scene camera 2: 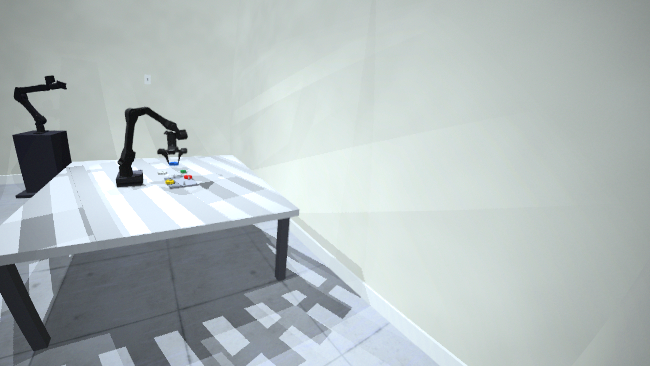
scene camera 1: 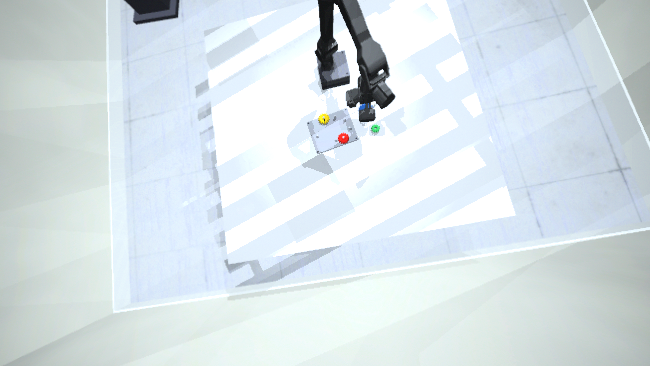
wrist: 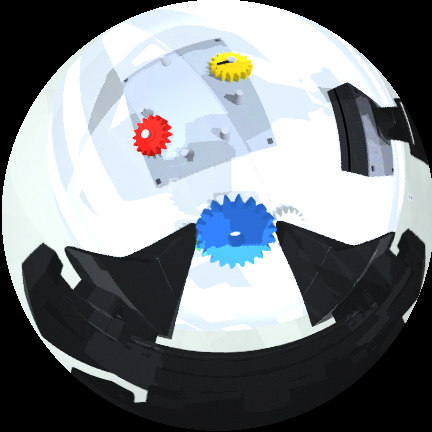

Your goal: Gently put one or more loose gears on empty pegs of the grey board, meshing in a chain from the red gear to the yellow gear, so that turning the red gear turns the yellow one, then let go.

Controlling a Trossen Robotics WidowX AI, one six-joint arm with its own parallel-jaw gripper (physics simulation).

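Pixels of known places: gripper, fingertip midpoint: (scene camera 2: 173, 163) (scene camera 1: 363, 110) (wrist: 236, 227); arm's base at its link origin: (scene camera 2: 126, 175) (scene camera 1: 327, 64).
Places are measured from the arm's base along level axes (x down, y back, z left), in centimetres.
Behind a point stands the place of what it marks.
My gripper (wrist: 236, 227) {x -2.8, y -26.4, z 15.2 cm} (scene camera 2: 173, 162) {x -2.8, y -26.4, z 15.2 cm} is shut on the blue gear (wrist: 235, 225) {x -3.1, y -26.5, z 14.9 cm} (scene camera 2: 173, 163) {x -3.2, y -26.5, z 14.0 cm} and holds it above the table, beside the grey board (wrist: 175, 95) {x 4.8, y -32.7, z 0.5 cm} (scene camera 1: 330, 132) {x 4.8, y -32.3, z -0.3 cm}. The red gear (wrist: 152, 135) {x 3.1, y -35.2, z 6.1 cm} (scene camera 1: 343, 138) {x 3.1, y -36.4, z 5.8 cm} (scene camera 2: 188, 177) and the yellow gear (wrist: 231, 67) {x 3.3, y -25.4, z -2.0 cm} (scene camera 1: 324, 119) {x 2.9, y -26.4, z -2.8 cm} (scene camera 2: 170, 182) {x 3.6, y -26.0, z -5.7 cm} sit on the board. Bare pegs stand on the board, among them one peg (wrist: 225, 133) {x 2.7, y -26.8, z 7.3 cm} near its middle edge. The green gear (scene camera 1: 375, 129) {x 3.8, y -33.0, z 20.9 cm} (scene camera 2: 183, 171) {x 4.3, y -32.4, z 19.8 cm} lies on the table, mostly hidden in the wrist view. A white gear (wrist: 290, 214) {x 4.1, y -18.0, z 17.5 cm} (scene camera 2: 162, 172) {x 4.1, y -18.5, z 17.9 cm} lies on the table, partly behind a finger in the wrist view.
The arm's base (scene camera 1: 334, 75) {x -0.2, y -6.4, z 3.1 cm} (scene camera 2: 129, 178) {x 0.6, y -2.8, z -4.4 cm} (wrist: 365, 135) {x -0.2, y -8.1, z 4.9 cm} stands on the table (scene camera 2: 240, 212) {x 5.6, y -62.2, z -49.9 cm} near the board. A second arm (scene camera 2: 31, 107) stands on a dark pedestal (scene camera 2: 42, 160) beyond the table. A wall rises behind.
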